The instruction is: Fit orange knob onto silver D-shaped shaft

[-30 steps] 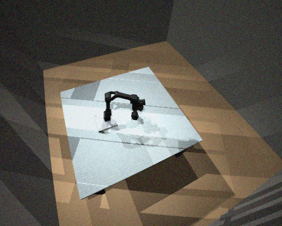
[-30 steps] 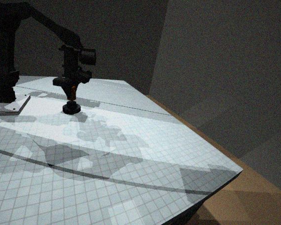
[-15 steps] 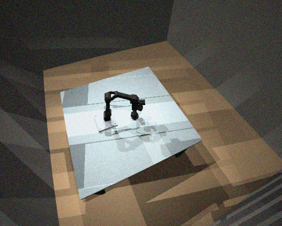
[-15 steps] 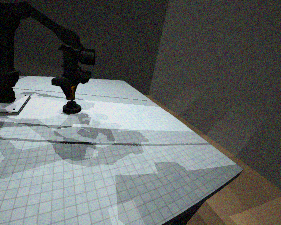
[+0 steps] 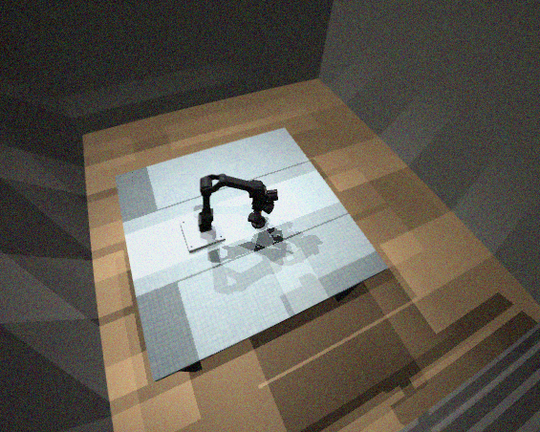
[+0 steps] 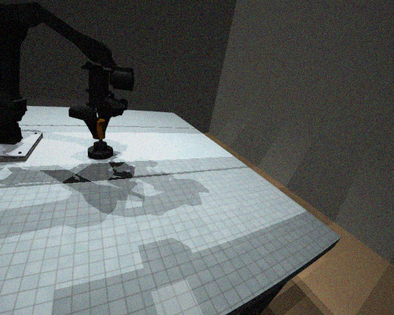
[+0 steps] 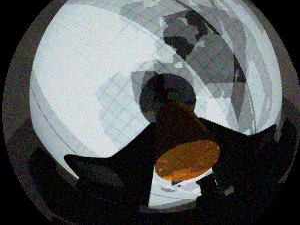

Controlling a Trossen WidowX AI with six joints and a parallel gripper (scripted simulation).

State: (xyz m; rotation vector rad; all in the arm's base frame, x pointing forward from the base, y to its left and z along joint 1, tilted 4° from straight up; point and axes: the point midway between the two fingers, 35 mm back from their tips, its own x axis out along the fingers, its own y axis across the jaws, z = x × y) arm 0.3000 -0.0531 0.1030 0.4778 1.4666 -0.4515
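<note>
My gripper tip is 4 cm above the dark round pedestal. From my gripper tip the other things lie so: orange knob 3 cm above.
</note>
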